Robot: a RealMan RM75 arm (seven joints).
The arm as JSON. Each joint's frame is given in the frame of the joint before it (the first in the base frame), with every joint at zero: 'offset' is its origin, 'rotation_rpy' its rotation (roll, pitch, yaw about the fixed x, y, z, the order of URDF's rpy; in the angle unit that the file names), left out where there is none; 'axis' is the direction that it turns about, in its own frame. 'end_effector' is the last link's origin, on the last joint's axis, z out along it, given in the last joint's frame.
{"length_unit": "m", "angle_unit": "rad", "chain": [
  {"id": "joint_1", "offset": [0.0, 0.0, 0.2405], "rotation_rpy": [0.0, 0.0, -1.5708], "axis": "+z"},
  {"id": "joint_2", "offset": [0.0, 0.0, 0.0], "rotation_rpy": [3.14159, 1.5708, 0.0], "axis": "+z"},
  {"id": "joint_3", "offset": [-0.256, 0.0, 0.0], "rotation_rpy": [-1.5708, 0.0, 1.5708], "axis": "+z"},
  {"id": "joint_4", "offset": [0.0, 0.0, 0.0], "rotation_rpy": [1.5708, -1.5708, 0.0], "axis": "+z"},
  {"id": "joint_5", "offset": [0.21, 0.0, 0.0], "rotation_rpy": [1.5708, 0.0, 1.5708], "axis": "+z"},
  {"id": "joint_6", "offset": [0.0, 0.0, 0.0], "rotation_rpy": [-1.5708, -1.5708, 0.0], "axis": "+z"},
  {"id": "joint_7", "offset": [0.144, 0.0, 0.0], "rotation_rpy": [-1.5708, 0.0, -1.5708], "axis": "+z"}
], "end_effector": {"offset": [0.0, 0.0, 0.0], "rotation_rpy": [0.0, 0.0, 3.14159]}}
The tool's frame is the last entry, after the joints.
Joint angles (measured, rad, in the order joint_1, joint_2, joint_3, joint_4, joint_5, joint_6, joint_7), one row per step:
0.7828, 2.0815, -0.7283, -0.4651, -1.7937, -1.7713, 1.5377
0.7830, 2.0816, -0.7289, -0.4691, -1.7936, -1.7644, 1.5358
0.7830, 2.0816, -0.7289, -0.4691, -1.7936, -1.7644, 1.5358
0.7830, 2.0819, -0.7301, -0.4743, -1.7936, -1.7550, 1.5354
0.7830, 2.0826, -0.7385, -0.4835, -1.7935, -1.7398, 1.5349
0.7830, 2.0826, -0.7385, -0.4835, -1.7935, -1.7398, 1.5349
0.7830, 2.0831, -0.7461, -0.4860, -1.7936, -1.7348, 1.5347
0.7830, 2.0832, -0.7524, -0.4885, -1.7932, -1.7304, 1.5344
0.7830, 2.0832, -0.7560, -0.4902, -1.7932, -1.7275, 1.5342
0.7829, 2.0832, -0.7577, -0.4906, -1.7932, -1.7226, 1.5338
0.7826, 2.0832, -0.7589, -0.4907, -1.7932, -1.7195, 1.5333
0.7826, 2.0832, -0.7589, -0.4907, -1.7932, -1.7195, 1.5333
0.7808, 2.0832, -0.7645, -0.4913, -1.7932, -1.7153, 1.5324
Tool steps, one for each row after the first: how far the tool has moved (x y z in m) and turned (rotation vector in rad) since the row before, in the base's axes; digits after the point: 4 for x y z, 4 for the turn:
-0.0001, 0.0012, 0.0002, 0.0083, -0.0044, -0.0004
0.0000, 0.0000, 0.0000, 0.0000, 0.0000, 0.0000
0.0000, 0.0016, 0.0001, 0.0091, -0.0061, -0.0022
-0.0002, 0.0020, -0.0005, 0.0113, -0.0137, -0.0001
0.0000, 0.0000, 0.0000, 0.0000, 0.0000, 0.0000
-0.0001, 0.0002, -0.0010, 0.0001, -0.0072, 0.0021
-0.0001, 0.0003, -0.0006, 0.0011, -0.0060, 0.0019
0.0000, 0.0002, -0.0003, 0.0011, -0.0039, 0.0011
0.0002, 0.0005, -0.0003, 0.0027, -0.0032, -0.0019
0.0002, 0.0003, -0.0002, 0.0017, -0.0021, -0.0013
0.0000, 0.0000, 0.0000, 0.0000, 0.0000, 0.0000
0.0007, -0.0001, -0.0008, 0.0003, -0.0054, -0.0007

